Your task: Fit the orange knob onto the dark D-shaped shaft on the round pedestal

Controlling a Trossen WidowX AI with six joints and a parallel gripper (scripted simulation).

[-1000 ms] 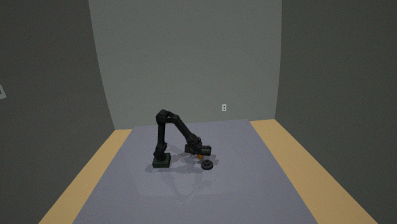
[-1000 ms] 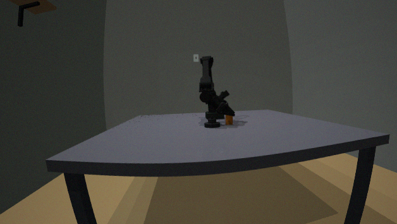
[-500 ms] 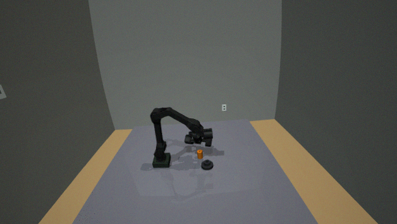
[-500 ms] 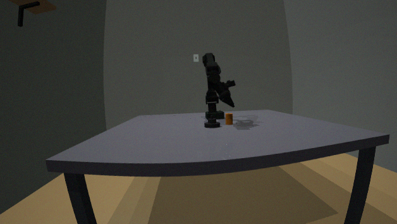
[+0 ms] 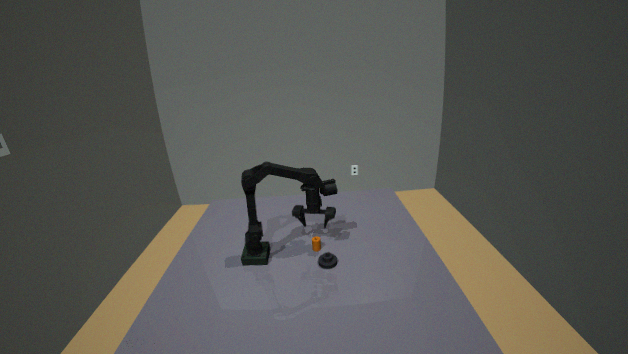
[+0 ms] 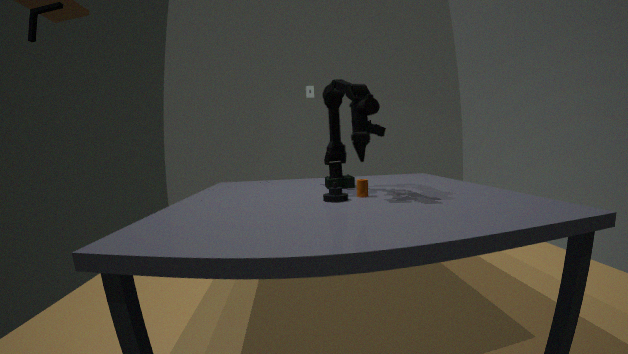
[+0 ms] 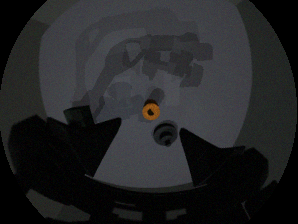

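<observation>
Right now my gripper tip is 10 cm above the orange knob. From my gripper tip the other things lie so: dark round pedestal 10 cm to the right, 10 cm below, 5 cm ahead.
</observation>
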